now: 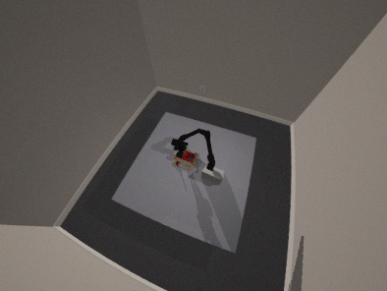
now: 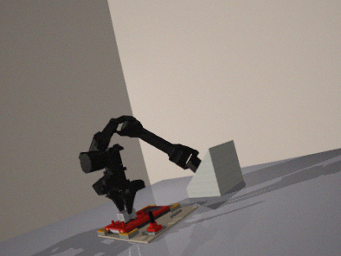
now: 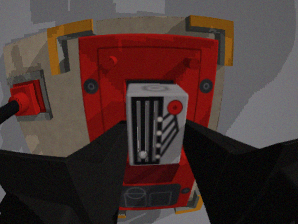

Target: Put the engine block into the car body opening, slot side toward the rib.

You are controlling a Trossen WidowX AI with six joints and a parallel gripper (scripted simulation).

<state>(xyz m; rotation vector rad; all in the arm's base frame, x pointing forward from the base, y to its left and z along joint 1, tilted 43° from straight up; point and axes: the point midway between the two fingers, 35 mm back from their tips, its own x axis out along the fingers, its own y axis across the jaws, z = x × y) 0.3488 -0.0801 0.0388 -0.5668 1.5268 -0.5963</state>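
The engine block lies 1 cm below my gripper tip.
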